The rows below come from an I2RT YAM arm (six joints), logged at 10 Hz.
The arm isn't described. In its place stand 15 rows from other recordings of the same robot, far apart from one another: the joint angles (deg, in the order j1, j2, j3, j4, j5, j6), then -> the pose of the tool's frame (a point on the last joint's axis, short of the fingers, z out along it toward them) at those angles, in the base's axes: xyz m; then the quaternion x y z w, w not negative.
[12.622, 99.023, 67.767, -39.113, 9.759, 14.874] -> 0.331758, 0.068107, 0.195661, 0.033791, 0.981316, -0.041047, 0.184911
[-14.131, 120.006, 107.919, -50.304, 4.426, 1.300] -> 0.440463, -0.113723, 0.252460, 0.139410, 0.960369, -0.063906, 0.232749
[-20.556, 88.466, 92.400, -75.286, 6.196, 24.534] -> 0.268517, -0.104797, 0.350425, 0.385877, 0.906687, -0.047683, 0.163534
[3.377, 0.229, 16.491, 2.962, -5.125, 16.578] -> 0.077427, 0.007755, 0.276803, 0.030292, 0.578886, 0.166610, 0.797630
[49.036, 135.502, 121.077, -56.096, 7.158, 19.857] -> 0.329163, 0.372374, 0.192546, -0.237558, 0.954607, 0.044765, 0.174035
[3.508, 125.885, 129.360, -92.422, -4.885, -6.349] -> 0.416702, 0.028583, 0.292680, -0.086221, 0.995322, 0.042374, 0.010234
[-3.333, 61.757, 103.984, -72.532, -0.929, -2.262] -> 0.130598, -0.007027, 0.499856, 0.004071, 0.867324, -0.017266, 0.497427
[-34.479, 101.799, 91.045, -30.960, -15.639, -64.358] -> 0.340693, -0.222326, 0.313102, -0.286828, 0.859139, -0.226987, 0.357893
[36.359, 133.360, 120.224, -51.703, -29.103, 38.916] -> 0.390919, 0.309280, 0.213062, -0.033633, 0.945669, 0.322928, 0.017204
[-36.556, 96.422, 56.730, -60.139, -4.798, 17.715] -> 0.208763, -0.151085, 0.157675, -0.457213, -0.884244, -0.055155, 0.077631
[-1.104, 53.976, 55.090, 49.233, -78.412, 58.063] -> 0.160948, 0.031780, 0.454248, -0.387371, 0.522126, 0.536044, 0.538502
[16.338, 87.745, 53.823, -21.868, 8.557, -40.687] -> 0.296854, 0.081500, 0.200050, -0.435683, 0.847979, -0.131556, 0.271670
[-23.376, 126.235, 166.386, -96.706, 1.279, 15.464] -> 0.353108, -0.153493, 0.438836, 0.321438, 0.902098, -0.030513, 0.286296
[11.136, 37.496, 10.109, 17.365, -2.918, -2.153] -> 0.160134, 0.033369, 0.195711, -0.104876, 0.758882, 0.069758, 0.638932
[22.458, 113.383, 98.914, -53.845, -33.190, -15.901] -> 0.376404, 0.176676, 0.256256, -0.359969, 0.871342, 0.290357, 0.163946
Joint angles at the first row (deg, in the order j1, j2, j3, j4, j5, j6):
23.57, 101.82, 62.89, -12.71, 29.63, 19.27
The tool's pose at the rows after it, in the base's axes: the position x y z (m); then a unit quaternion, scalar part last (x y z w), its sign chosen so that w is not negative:
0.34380, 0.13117, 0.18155, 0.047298, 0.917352, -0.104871, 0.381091
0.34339, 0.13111, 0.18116, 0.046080, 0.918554, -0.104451, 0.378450
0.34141, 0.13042, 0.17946, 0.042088, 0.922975, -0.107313, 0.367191
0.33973, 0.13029, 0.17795, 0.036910, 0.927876, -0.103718, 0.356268
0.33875, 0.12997, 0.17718, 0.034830, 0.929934, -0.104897, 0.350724
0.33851, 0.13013, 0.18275, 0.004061, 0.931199, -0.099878, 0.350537
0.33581, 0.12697, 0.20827, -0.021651, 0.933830, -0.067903, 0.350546
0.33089, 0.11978, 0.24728, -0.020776, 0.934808, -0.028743, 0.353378
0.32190, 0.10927, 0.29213, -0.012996, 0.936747, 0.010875, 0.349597
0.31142, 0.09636, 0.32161, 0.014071, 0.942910, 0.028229, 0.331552
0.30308, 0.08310, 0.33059, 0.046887, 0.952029, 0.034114, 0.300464
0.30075, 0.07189, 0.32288, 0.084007, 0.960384, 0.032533, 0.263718
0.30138, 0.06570, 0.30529, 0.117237, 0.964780, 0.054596, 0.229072
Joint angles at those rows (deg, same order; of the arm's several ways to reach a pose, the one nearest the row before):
23.57, 101.91, 62.89, -12.82, 29.02, 19.25
23.57, 101.91, 62.89, -13.13, 28.82, 19.25
23.57, 101.91, 62.89, -14.59, 28.51, 19.24
23.57, 101.91, 62.89, -15.77, 27.51, 19.24
23.57, 101.91, 62.89, -16.47, 27.33, 19.22
23.46, 101.08, 63.11, -16.58, 25.65, 15.64
22.74, 97.69, 65.12, -20.34, 20.93, 12.99
21.52, 93.45, 69.32, -27.09, 16.21, 13.23
19.92, 89.60, 75.50, -36.27, 11.27, 14.26
18.15, 87.46, 80.62, -45.14, 8.82, 16.82
16.14, 86.48, 82.67, -51.64, 7.16, 19.55
14.15, 86.76, 82.19, -55.18, 6.17, 22.48
12.62, 87.31, 79.37, -54.96, 2.81, 25.80

